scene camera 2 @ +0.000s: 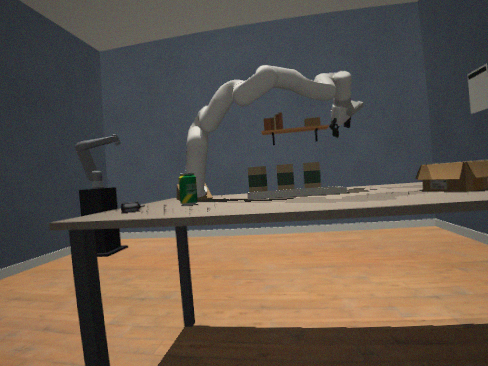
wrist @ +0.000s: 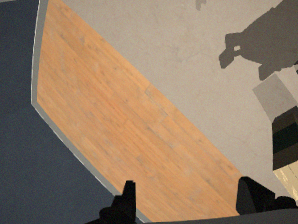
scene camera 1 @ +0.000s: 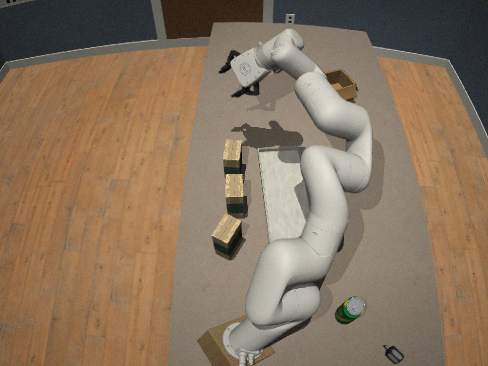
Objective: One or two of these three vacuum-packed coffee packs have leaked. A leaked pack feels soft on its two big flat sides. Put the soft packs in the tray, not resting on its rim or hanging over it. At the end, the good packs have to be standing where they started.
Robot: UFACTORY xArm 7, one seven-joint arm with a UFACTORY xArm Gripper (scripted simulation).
A tray [scene camera 2: 332,189] is 1.14 m from the lens.
